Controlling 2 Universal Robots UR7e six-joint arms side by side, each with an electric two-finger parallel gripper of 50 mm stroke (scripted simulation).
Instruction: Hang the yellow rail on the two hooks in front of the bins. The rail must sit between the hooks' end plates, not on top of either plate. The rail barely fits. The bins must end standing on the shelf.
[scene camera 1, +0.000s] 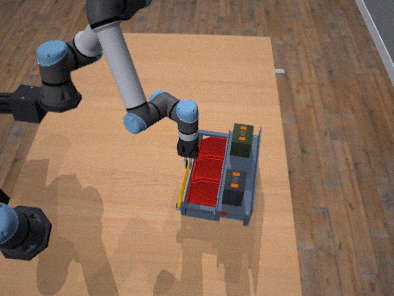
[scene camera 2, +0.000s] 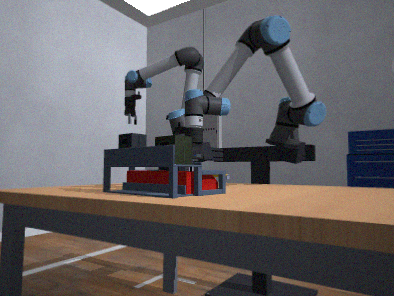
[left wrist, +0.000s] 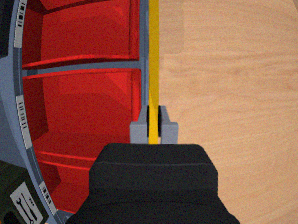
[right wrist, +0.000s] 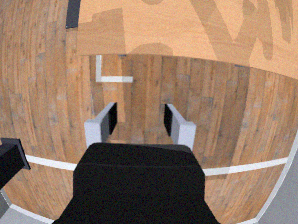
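Note:
You've got my left gripper (left wrist: 153, 115) and my right gripper (right wrist: 140, 113) in the scene, along with a grey-blue shelf (scene camera 2: 152, 156). Scene camera 1 has that shelf as well (scene camera 1: 250, 165), but in the right wrist view the shelf is out of frame.

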